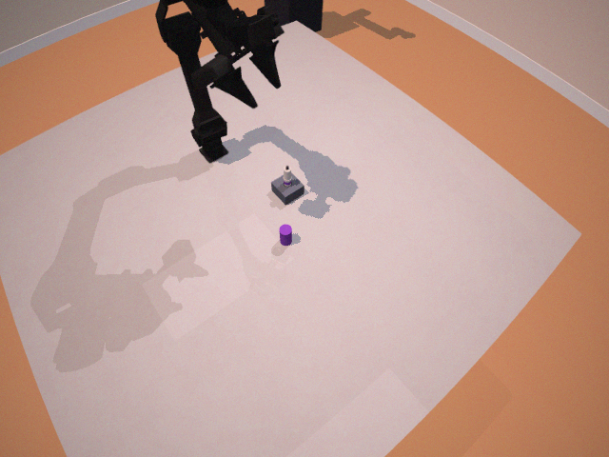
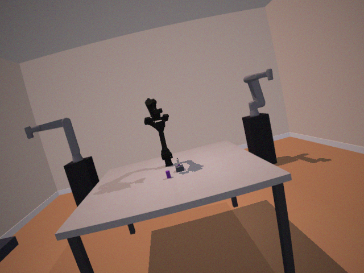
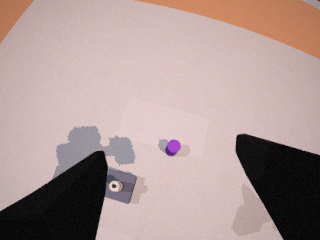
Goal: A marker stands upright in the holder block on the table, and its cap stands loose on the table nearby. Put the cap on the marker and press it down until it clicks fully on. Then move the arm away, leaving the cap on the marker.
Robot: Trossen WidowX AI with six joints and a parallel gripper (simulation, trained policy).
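Right now my gripper tip is 33 cm above the purple cap, 8 cm short of it and 3 cm to the left of it. Also, from my gripper tip: dark grey holder block 34 cm below, 6 cm to the left, 4 cm behind.
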